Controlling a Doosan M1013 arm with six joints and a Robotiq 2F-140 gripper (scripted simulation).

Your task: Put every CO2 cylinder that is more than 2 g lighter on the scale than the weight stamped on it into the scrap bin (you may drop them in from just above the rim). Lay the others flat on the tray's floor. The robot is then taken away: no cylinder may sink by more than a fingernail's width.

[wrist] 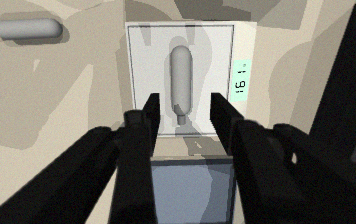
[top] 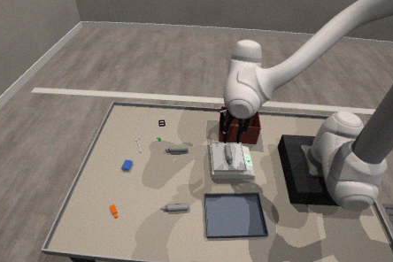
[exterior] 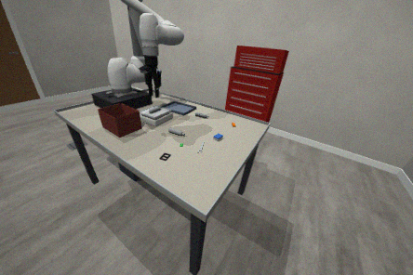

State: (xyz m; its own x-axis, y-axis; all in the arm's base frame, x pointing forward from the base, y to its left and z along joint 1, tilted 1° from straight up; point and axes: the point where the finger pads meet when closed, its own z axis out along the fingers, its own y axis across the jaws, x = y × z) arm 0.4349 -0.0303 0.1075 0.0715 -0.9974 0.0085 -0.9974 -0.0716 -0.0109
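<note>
Now: the scale plate 14 cm below my hand. From my hand the other things lie so: blue-grey tray 2 cm behind, 27 cm to the left, 19 cm below; red scrap bin 7 cm behind, 23 cm to the right, 17 cm below; white scale 1 cm behind, 16 cm below.
</note>
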